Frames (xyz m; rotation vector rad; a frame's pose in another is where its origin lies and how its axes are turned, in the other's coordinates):
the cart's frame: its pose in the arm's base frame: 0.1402 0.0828 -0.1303 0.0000 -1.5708 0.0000
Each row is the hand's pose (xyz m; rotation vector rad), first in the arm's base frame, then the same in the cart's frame.
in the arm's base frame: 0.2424 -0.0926 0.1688 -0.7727 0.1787 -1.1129
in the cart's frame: 0.2991 -0.1754 -0.1022 -1.4962 1.4738 -0.2699
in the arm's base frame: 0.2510 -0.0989 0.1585 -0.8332 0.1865 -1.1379
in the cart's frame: 0.2888 -0.1817 -0.1108 -1.5638 1.4576 -0.2417
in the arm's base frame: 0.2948 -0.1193 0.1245 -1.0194 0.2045 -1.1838
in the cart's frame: 0.2548 -0.2021 -0.1546 -1.7457 1.4045 -0.1303
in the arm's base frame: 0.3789 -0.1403 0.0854 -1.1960 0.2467 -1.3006
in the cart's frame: 0.2157 -0.2231 -0.2387 -1.9781 1.3356 -0.0829
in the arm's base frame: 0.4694 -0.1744 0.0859 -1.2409 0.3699 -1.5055
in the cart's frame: 0.2162 -0.2572 -0.3292 -2.2008 1.3343 -0.2120
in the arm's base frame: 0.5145 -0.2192 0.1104 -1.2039 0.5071 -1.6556
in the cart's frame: 0.2407 -0.3020 -0.3743 -2.3292 1.3883 -0.3679
